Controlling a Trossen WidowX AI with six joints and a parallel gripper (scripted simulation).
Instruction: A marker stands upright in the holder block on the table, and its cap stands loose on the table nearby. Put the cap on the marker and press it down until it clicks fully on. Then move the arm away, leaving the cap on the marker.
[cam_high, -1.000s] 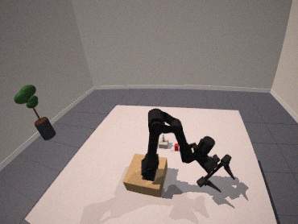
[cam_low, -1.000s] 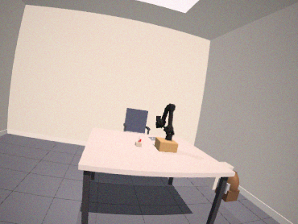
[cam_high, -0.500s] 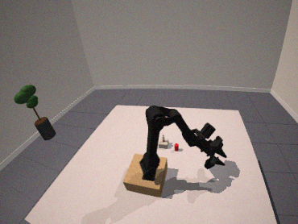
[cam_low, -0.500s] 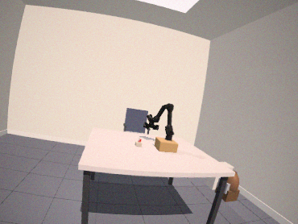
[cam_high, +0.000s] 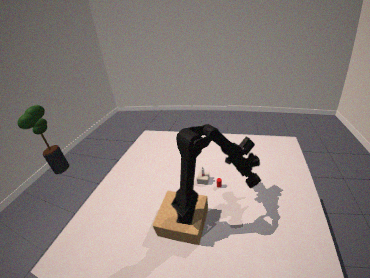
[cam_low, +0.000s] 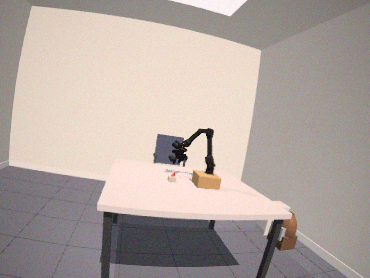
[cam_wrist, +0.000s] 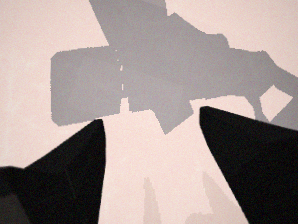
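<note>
My gripper tip is now 180 mm to the right of the red cap, 70 mm above it and 50 mm short of it. Also, from my gripper tip: holder block (280 mm to the left, 80 mm below, 80 mm ahead).
</note>
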